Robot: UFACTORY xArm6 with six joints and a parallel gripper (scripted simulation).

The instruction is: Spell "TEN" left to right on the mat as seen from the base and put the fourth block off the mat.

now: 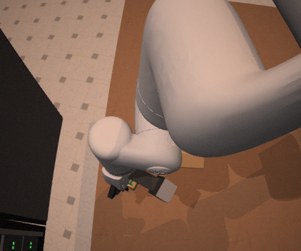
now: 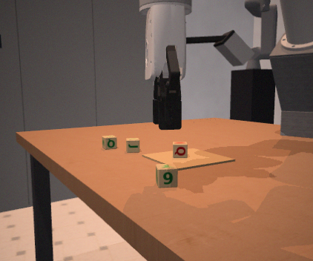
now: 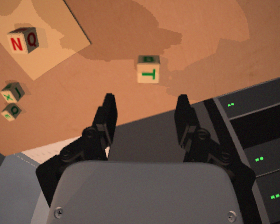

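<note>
The T block is 9 cm below my hand. The rest, counted from my hand: tan mat: 13 cm behind, 13 cm to the right, 11 cm below; X block: 6 cm behind, 26 cm to the right, 9 cm below; E block: 2 cm behind, 33 cm to the right, 9 cm below.
</note>
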